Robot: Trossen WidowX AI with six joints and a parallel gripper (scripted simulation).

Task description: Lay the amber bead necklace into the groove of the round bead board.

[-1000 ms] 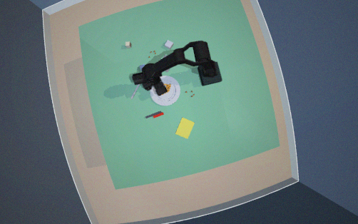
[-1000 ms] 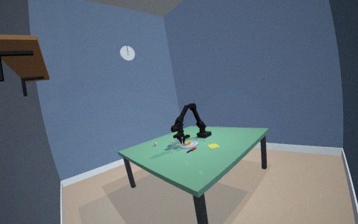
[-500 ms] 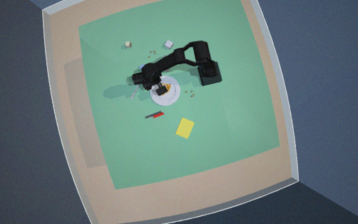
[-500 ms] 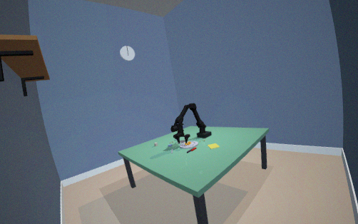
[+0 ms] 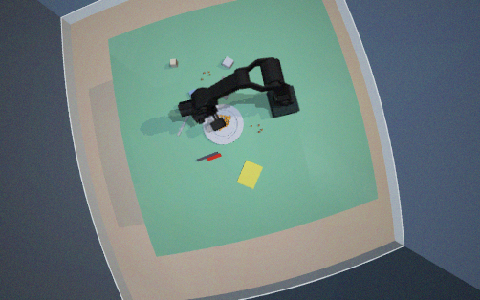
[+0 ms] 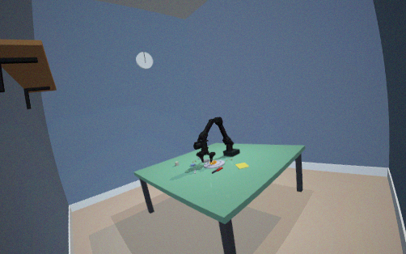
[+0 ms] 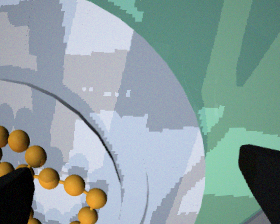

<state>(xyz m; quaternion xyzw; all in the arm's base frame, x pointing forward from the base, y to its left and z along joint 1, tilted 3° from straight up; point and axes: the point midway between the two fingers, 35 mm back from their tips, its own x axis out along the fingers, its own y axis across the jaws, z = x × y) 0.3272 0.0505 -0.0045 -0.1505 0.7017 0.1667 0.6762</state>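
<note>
The round grey bead board lies 50 mm to the left of my gripper tip, 40 mm behind it and 20 mm below it. The rest, counted from my gripper tip: grey rod 160 mm ahead, 40 mm to the left, 20 mm below; blue block 110 mm to the right, 100 mm ahead, 20 mm below; grey plate 130 mm to the right, 60 mm behind, 20 mm below.
</note>
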